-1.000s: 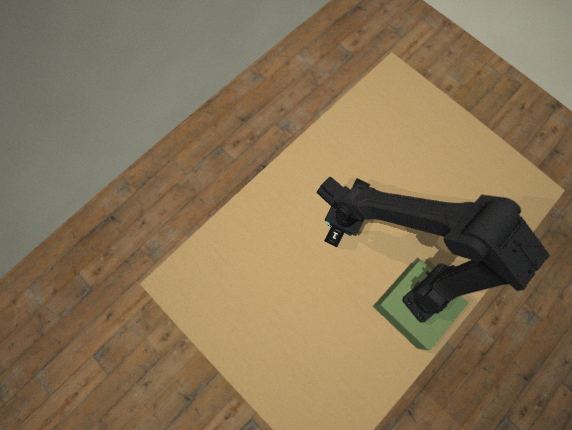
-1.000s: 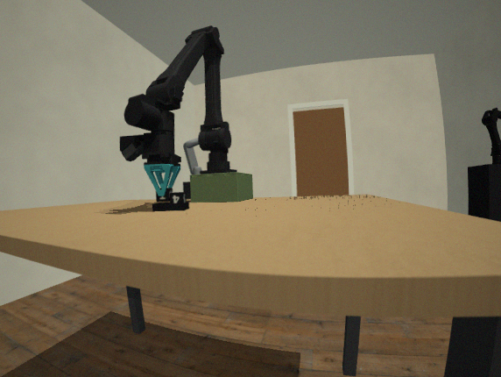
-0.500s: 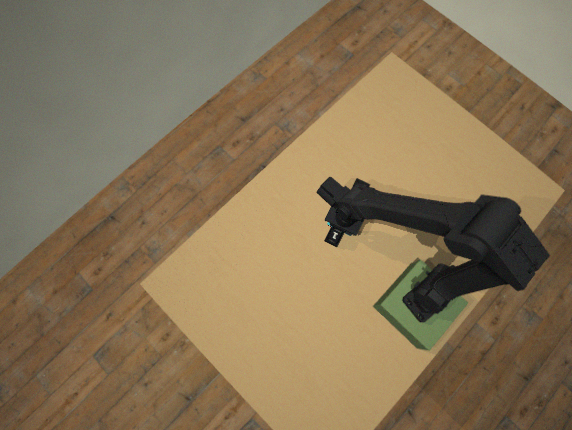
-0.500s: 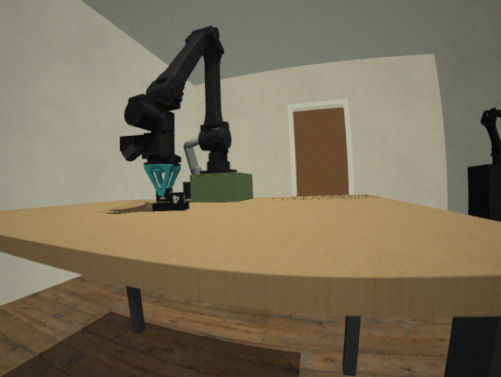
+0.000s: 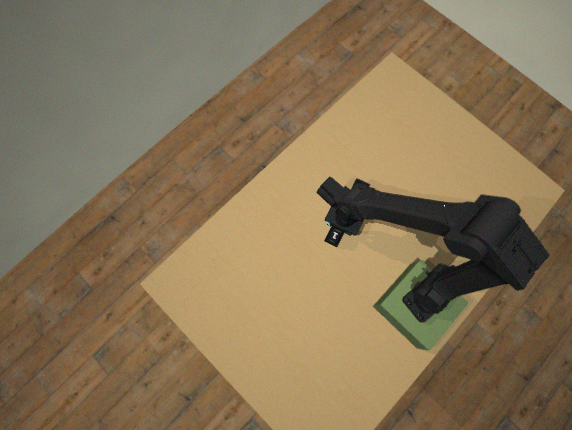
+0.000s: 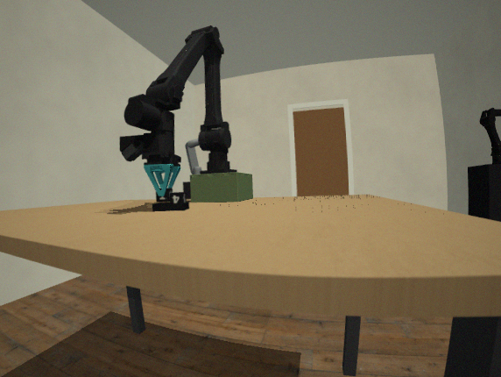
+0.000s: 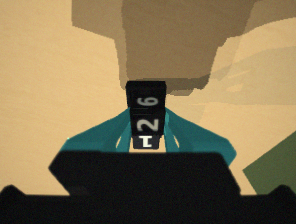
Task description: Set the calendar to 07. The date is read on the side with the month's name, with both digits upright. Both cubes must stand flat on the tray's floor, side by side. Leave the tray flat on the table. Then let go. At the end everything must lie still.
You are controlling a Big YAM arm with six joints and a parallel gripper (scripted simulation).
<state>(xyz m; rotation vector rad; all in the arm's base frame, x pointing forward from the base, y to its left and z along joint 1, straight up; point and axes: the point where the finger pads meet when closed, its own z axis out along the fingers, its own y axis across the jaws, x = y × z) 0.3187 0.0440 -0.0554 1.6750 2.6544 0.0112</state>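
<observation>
Right now the black calendar tray is 30 mm below my hand, 20 mm to the left of it and 10 mm behind it. Also, from my hand: digit cube (10 mm below).
</observation>
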